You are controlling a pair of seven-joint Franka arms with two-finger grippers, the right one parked.
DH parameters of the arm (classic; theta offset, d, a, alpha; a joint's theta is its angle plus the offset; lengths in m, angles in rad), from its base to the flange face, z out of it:
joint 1: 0 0.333 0 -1.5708
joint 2: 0 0 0 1.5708
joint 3: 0 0.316 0.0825 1.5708
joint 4: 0 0 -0.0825 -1.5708
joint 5: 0 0.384 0 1.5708
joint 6: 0 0 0.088 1.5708
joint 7: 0 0.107 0 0
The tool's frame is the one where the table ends.
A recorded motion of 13 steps. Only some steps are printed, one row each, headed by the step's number.
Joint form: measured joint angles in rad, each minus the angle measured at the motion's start. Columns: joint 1, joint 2, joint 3, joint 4, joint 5, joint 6, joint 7.
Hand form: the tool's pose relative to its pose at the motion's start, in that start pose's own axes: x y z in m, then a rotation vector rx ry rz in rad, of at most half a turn. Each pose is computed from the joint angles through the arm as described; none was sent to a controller.
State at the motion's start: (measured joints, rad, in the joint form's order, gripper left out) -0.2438 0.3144 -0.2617 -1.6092 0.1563 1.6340 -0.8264
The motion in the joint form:
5: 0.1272 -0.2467 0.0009 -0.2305 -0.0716 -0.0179 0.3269
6: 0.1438 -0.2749 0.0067 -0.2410 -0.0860 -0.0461 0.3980
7: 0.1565 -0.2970 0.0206 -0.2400 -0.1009 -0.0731 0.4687
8: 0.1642 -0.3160 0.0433 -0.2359 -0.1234 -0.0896 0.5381
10: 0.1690 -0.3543 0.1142 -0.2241 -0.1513 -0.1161 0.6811
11: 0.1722 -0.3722 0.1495 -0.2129 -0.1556 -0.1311 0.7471
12: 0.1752 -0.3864 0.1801 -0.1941 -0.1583 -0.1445 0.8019
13: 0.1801 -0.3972 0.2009 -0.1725 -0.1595 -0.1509 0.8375
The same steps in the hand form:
5: -0.0216 -0.0959 -0.0102 -0.0226 -0.0425 0.1930
6: -0.0241 -0.1110 -0.0149 -0.0282 -0.0603 0.2393
7: -0.0237 -0.1268 -0.0218 -0.0415 -0.0737 0.2814
8: -0.0213 -0.1423 -0.0292 -0.0695 -0.0809 0.3189
10: -0.0127 -0.1820 -0.0447 -0.1216 -0.0748 0.3854
11: -0.0087 -0.2037 -0.0538 -0.1403 -0.0640 0.4129
12: -0.0053 -0.2233 -0.0649 -0.1575 -0.0465 0.4337
13: -0.0027 -0.2391 -0.0768 -0.1714 -0.0219 0.4424

